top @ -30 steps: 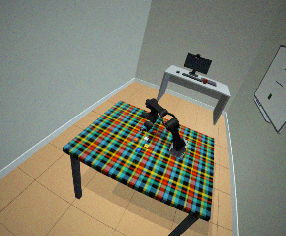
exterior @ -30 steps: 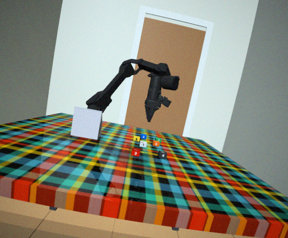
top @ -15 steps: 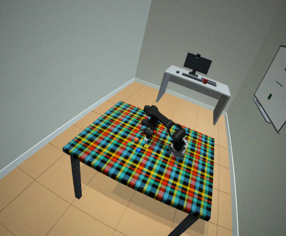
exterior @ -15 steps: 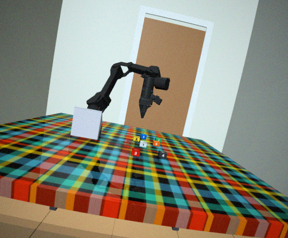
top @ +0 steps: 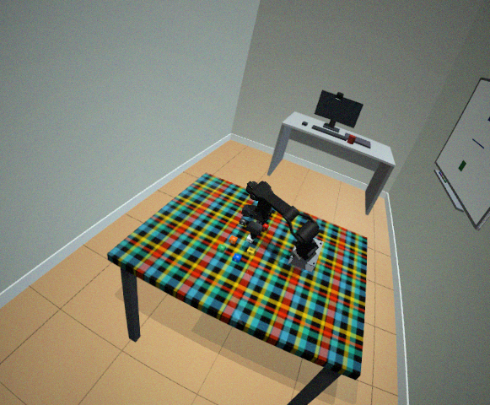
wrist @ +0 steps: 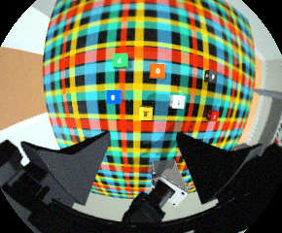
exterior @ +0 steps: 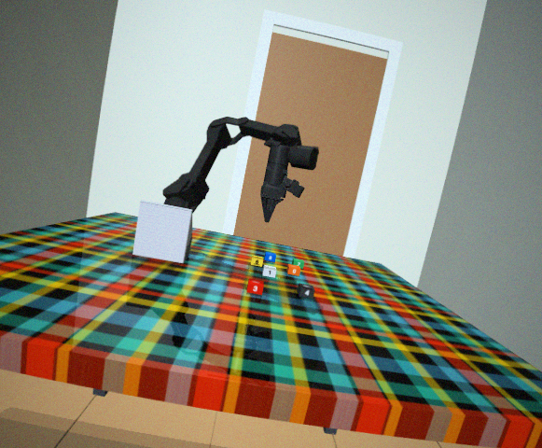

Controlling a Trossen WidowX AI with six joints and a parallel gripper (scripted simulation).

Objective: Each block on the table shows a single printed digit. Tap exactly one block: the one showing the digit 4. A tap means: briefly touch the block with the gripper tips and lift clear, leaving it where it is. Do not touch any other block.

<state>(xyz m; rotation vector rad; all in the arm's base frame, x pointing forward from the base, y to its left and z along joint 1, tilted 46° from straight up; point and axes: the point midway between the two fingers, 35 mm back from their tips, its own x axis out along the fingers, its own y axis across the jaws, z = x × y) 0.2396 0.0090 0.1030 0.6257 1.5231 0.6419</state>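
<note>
The black block is 19 cm to the right of my gripper tip, 12 cm below it and 11 cm ahead of it. Also, from my gripper tip: blue block: 12 cm below, 7 cm to the left, 4 cm ahead; then white block: 12 cm below, 9 cm to the right, 3 cm ahead; then yellow block: 12 cm below, 1 cm to the right.
</note>
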